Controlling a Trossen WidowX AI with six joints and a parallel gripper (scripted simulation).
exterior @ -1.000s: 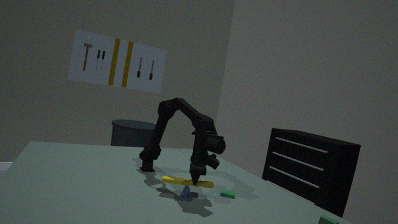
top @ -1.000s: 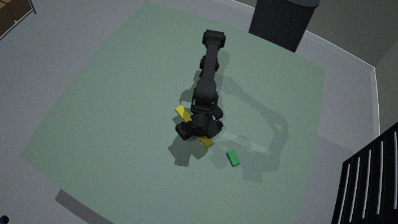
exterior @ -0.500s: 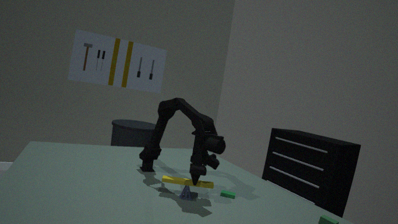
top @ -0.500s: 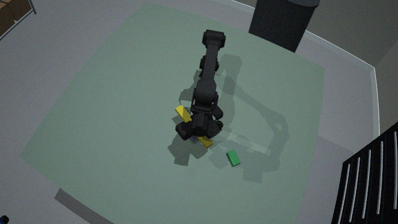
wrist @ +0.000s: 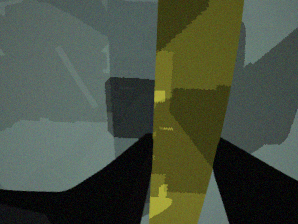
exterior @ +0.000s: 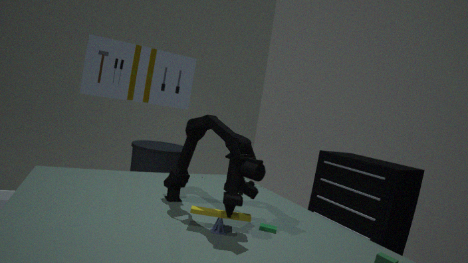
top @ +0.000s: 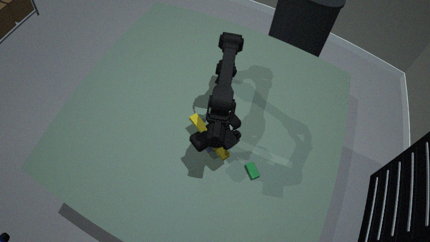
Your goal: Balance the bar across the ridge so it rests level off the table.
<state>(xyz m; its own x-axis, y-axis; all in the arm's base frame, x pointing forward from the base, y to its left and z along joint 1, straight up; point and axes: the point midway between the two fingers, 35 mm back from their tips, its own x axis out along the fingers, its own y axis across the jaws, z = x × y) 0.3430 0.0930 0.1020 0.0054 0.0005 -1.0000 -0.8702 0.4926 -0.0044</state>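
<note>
Right now my gripper tip is 1 cm past the yellow bar and 3 cm to the left of it.
</note>
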